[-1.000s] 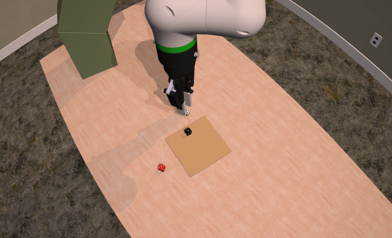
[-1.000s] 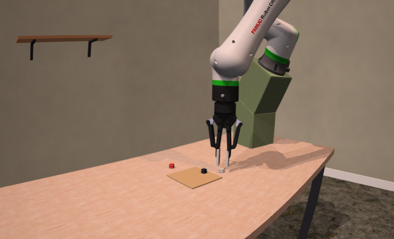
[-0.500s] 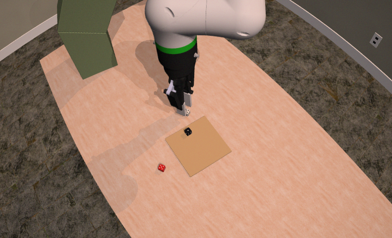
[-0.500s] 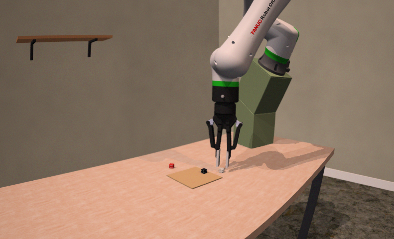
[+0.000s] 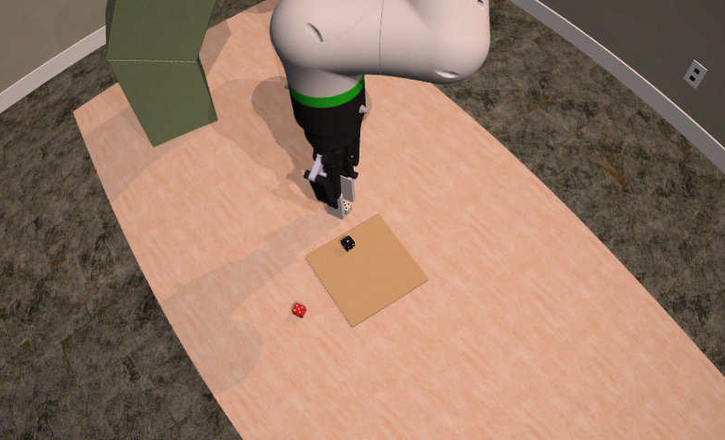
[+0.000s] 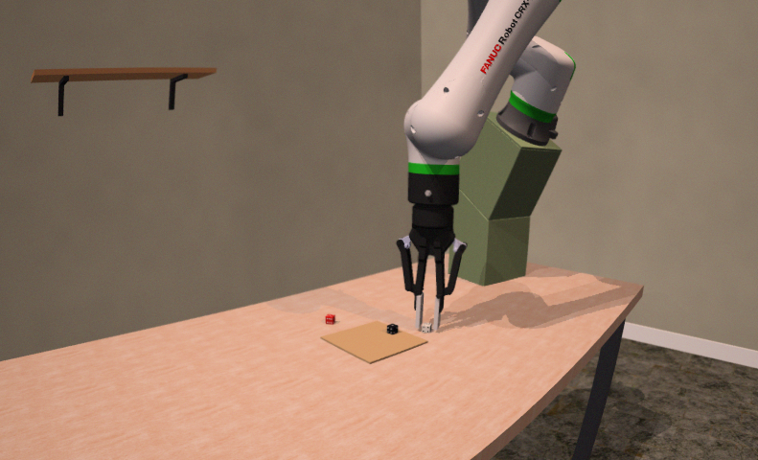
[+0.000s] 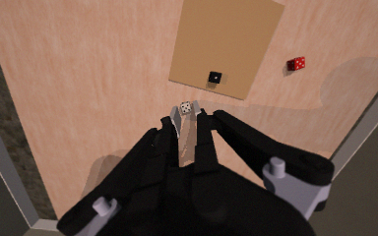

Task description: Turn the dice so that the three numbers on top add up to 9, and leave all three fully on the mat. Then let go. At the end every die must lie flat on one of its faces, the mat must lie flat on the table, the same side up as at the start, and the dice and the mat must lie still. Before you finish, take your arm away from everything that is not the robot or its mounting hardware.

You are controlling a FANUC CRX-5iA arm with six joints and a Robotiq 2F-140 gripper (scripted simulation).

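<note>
The white die is 3 cm below my hand and 1 cm ahead of it. From my hand the other things lie so: tan square mat 11 cm ahead, 4 cm below, 3 cm to the right; then black die 7 cm ahead, 3 cm to the right, 3 cm below; then red die 15 cm to the right, 12 cm ahead, 3 cm below.
</note>
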